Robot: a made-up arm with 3 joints. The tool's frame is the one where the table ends. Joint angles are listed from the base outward.
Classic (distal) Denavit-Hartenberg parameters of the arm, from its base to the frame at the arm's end. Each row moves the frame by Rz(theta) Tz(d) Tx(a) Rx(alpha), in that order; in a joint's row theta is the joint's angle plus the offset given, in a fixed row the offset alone. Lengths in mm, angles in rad.
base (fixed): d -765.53; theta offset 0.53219; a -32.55; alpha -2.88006
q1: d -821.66; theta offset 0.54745; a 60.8; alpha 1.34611
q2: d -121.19; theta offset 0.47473; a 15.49; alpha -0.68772
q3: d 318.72; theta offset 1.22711; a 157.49; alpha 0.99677
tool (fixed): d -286.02; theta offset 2.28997; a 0; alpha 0
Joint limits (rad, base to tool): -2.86..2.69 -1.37..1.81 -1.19..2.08
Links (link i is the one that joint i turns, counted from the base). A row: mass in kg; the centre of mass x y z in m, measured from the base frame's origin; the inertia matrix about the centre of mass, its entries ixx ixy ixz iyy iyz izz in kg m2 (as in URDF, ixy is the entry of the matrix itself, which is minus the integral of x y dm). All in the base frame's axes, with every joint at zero. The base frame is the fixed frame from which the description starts. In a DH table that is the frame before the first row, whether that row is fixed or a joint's. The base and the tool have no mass.
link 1: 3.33; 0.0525 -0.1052 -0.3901; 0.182 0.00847 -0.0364 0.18 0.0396 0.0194
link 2: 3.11; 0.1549 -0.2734 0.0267; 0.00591 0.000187 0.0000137 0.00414 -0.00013 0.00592
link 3: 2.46; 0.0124 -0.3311 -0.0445; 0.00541 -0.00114 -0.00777 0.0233 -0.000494 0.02
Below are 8 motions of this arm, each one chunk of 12 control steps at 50 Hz.
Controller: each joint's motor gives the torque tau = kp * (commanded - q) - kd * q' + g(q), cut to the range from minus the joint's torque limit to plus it. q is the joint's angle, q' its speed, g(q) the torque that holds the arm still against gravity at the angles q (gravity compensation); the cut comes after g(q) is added. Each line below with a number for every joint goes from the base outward.
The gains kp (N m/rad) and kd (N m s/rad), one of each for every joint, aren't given. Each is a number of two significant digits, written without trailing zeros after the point. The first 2 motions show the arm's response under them.
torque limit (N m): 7.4 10 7.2
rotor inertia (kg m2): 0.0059 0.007 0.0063
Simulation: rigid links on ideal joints. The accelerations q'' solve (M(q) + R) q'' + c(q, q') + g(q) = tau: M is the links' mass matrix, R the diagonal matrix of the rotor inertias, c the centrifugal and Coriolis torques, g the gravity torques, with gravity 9.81 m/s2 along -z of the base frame. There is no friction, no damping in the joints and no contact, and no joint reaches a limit. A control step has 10 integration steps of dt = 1/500 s. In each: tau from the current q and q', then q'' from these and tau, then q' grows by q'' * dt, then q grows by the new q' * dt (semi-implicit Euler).
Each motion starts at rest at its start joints. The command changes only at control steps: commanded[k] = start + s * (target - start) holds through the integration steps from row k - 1 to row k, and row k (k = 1, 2, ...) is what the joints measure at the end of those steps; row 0 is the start. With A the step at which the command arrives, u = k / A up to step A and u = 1 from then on. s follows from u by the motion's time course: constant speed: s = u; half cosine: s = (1 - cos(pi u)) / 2; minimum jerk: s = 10 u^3 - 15 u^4 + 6 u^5; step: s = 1 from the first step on.
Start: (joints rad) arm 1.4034 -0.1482 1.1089
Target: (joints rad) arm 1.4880 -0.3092 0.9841
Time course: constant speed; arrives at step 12
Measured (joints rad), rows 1 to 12:
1: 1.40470 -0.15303 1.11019
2: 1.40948 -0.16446 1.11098
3: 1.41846 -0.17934 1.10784
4: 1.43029 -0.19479 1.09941
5: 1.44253 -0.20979 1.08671
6: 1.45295 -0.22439 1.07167
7: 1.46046 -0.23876 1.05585
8: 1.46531 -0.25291 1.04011
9: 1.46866 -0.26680 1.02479
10: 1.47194 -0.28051 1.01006
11: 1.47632 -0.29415 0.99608
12: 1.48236 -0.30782 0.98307
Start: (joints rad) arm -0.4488 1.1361 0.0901
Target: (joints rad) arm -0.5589 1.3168 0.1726
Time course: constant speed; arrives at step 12
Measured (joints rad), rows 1 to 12:
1: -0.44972 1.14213 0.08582
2: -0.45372 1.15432 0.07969
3: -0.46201 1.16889 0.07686
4: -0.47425 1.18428 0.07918
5: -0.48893 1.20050 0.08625
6: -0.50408 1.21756 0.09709
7: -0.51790 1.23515 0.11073
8: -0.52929 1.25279 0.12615
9: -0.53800 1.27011 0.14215
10: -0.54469 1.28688 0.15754
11: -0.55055 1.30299 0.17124
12: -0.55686 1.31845 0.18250
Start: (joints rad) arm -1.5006 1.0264 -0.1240
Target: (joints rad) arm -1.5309 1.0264 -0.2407
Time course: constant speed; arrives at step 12
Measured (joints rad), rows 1 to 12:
1: -1.50084 1.02735 -0.12556
2: -1.50179 1.02875 -0.12906
3: -1.50372 1.02977 -0.13430
4: -1.50661 1.03019 -0.14143
5: -1.51023 1.03009 -0.15054
6: -1.51421 1.02958 -0.16147
7: -1.51818 1.02876 -0.17384
8: -1.52184 1.02777 -0.18714
9: -1.52502 1.02672 -0.20081
10: -1.52766 1.02577 -0.21433
11: -1.52987 1.02501 -0.22727
12: -1.53179 1.02451 -0.23932

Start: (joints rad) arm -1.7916 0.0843 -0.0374
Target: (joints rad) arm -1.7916 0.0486 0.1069
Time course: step
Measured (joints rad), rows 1 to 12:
1: -1.79576 0.05386 0.00189
2: -1.80082 0.03213 0.04136
3: -1.80340 0.03381 0.06255
4: -1.80313 0.04304 0.07860
5: -1.80000 0.05018 0.09575
6: -1.79439 0.05401 0.11248
7: -1.78748 0.05588 0.12605
8: -1.78094 0.05671 0.13531
9: -1.77634 0.05684 0.14034
10: -1.77466 0.05640 0.14165
11: -1.77604 0.05549 0.13974
12: -1.77990 0.05420 0.13511

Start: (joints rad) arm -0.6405 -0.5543 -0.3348
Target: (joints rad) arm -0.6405 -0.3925 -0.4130
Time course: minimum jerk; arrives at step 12
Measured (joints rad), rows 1 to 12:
1: -0.64056 -0.55382 -0.33521
2: -0.64095 -0.55061 -0.33785
3: -0.64202 -0.54221 -0.34434
4: -0.64386 -0.52764 -0.35479
5: -0.64614 -0.50755 -0.36801
6: -0.64822 -0.48374 -0.38214
7: -0.64938 -0.45867 -0.39516
8: -0.64904 -0.43496 -0.40522
9: -0.64695 -0.41497 -0.41092
10: -0.64328 -0.40036 -0.41164
11: -0.63859 -0.39168 -0.40782
12: -0.63380 -0.38786 -0.40128

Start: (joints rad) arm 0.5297 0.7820 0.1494
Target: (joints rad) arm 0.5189 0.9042 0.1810
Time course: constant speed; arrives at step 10
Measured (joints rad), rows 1 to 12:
1: 0.52995 0.78718 0.14551
2: 0.52983 0.79765 0.13962
3: 0.52872 0.80999 0.13619
4: 0.52663 0.82270 0.13682
5: 0.52404 0.83575 0.14100
6: 0.52156 0.84928 0.14769
7: 0.51965 0.86311 0.15599
8: 0.51853 0.87696 0.16504
9: 0.51819 0.89057 0.17406
10: 0.51837 0.90382 0.18238
11: 0.51840 0.91153 0.19328
12: 0.51842 0.91349 0.20473

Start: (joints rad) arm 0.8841 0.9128 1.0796
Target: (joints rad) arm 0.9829 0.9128 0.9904
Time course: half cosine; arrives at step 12
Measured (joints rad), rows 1 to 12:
1: 0.88449 0.91285 1.07943
2: 0.88643 0.91303 1.07855
3: 0.89142 0.91340 1.07628
4: 0.90042 0.91391 1.07196
5: 0.91333 0.91445 1.06523
6: 0.92901 0.91491 1.05606
7: 0.94563 0.91515 1.04475
8: 0.96121 0.91503 1.03195
9: 0.97415 0.91450 1.01847
10: 0.98342 0.91358 1.00528
11: 0.98865 0.91238 0.99337
12: 0.98993 0.91110 0.98371

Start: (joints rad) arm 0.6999 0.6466 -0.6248
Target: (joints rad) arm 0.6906 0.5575 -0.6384
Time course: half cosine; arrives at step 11
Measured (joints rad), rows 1 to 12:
1: 0.69996 0.64567 -0.62401
2: 0.70019 0.64236 -0.62153
3: 0.70059 0.63621 -0.61778
4: 0.70104 0.62744 -0.61392
5: 0.70133 0.61658 -0.61116
6: 0.70123 0.60432 -0.61046
7: 0.70046 0.59152 -0.61247
8: 0.69886 0.57916 -0.61740
9: 0.69632 0.56821 -0.62502
10: 0.69292 0.55958 -0.63471
11: 0.68892 0.55401 -0.64553
12: 0.68479 0.55109 -0.65560

